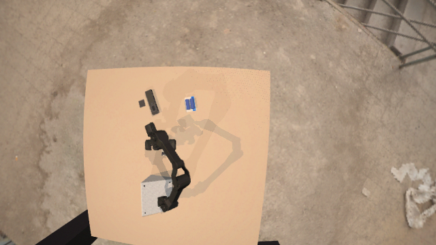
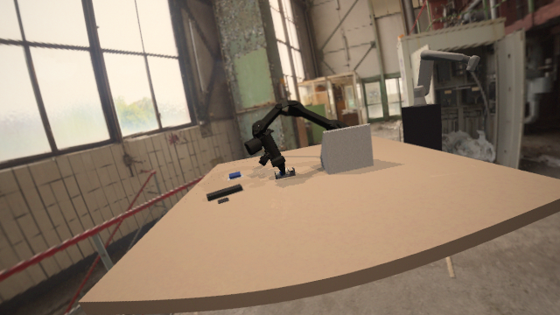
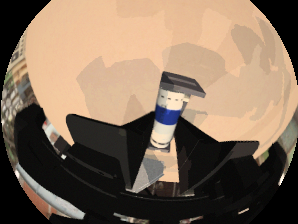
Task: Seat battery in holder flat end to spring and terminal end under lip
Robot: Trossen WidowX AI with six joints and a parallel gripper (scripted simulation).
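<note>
The battery is 1 cm above my gripper tip. Also, from my gripper tip: white block 28 cm ahead, 15 cm to the right, 1 cm below; small black square 27 cm ahead, 17 cm to the left, 1 cm below; long black bar 28 cm ahead, 10 cm to the left.
</note>
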